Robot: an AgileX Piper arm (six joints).
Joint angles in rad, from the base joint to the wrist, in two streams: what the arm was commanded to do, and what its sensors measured. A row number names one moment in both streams.
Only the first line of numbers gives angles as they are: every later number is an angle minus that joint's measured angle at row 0.
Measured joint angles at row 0:
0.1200 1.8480 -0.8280 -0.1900 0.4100 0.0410
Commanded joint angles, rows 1 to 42:
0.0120 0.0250 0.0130 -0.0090 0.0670 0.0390
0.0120 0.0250 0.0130 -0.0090 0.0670 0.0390
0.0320 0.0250 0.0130 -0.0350 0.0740 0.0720
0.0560 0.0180 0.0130 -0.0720 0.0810 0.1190
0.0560 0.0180 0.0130 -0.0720 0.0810 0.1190
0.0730 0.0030 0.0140 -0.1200 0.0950 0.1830
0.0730 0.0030 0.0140 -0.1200 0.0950 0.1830
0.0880 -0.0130 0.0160 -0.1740 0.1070 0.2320
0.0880 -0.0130 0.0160 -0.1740 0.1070 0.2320
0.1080 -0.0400 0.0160 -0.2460 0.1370 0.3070
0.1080 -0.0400 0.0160 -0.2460 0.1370 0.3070
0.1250 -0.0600 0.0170 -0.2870 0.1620 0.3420
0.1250 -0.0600 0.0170 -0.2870 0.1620 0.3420
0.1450 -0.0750 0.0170 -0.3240 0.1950 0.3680
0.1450 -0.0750 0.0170 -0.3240 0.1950 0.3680
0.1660 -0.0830 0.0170 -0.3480 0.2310 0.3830
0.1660 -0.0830 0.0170 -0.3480 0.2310 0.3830
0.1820 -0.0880 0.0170 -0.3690 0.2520 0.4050
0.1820 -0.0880 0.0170 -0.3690 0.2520 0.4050
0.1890 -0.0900 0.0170 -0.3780 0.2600 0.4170
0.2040 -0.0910 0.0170 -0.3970 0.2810 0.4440
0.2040 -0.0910 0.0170 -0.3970 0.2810 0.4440
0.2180 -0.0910 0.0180 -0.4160 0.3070 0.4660
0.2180 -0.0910 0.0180 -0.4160 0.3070 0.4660
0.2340 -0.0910 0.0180 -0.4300 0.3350 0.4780
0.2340 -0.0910 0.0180 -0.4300 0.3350 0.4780
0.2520 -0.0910 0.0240 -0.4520 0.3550 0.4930
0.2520 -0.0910 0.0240 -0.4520 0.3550 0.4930
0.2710 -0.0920 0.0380 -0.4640 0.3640 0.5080
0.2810 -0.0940 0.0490 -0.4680 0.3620 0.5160
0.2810 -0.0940 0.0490 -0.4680 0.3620 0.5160
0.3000 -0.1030 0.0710 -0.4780 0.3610 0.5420
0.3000 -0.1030 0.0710 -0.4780 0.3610 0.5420
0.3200 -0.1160 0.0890 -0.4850 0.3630 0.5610
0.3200 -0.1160 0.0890 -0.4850 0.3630 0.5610
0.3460 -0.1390 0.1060 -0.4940 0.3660 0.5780
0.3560 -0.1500 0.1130 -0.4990 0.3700 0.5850
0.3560 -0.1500 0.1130 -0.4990 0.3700 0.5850
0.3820 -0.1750 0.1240 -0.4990 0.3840 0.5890
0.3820 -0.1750 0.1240 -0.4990 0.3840 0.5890
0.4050 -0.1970 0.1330 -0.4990 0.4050 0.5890
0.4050 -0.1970 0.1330 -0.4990 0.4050 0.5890
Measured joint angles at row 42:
0.3780 -0.1600 0.1180 -0.4460 0.3370 0.5770
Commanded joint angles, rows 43 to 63:
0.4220 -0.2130 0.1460 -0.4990 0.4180 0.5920
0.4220 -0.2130 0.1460 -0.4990 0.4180 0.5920
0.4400 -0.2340 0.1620 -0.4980 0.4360 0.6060
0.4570 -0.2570 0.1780 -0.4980 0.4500 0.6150
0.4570 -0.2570 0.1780 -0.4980 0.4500 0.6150
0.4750 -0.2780 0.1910 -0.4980 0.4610 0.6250
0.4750 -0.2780 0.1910 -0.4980 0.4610 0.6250
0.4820 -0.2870 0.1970 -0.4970 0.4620 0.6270
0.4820 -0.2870 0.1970 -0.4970 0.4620 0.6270
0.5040 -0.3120 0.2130 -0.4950 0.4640 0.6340
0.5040 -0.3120 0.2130 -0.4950 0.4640 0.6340
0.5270 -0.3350 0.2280 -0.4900 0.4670 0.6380
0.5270 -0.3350 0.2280 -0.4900 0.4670 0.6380
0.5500 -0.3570 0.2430 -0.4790 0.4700 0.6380
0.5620 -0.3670 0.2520 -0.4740 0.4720 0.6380
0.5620 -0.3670 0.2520 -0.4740 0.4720 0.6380
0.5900 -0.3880 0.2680 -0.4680 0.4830 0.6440
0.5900 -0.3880 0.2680 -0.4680 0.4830 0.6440
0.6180 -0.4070 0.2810 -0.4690 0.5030 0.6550
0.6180 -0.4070 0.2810 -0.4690 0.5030 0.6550
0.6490 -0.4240 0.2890 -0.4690 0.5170 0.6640
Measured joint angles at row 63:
0.6130 -0.3940 0.2750 -0.4290 0.4460 0.6440
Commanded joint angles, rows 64 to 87:
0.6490 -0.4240 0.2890 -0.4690 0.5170 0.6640
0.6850 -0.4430 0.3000 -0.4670 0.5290 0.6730
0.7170 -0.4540 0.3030 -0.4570 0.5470 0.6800
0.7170 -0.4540 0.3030 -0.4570 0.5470 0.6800
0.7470 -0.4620 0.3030 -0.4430 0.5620 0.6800
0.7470 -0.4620 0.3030 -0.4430 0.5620 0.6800
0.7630 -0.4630 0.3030 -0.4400 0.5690 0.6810
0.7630 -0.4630 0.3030 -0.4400 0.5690 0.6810
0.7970 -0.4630 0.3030 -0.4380 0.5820 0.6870
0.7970 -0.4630 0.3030 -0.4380 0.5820 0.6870
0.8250 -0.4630 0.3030 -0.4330 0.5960 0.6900
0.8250 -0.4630 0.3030 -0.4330 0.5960 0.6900
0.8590 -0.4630 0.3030 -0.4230 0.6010 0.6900
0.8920 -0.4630 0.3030 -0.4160 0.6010 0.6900
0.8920 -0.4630 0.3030 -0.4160 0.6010 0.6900
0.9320 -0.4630 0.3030 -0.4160 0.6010 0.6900
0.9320 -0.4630 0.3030 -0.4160 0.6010 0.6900
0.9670 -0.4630 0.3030 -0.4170 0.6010 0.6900
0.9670 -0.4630 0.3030 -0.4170 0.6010 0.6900
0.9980 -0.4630 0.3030 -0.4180 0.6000 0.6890
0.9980 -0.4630 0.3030 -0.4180 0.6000 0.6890
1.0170 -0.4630 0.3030 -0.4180 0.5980 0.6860
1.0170 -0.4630 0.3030 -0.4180 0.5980 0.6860
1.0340 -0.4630 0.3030 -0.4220 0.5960 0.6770
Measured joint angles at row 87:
1.0130 -0.4550 0.2990 -0.3730 0.5540 0.6870
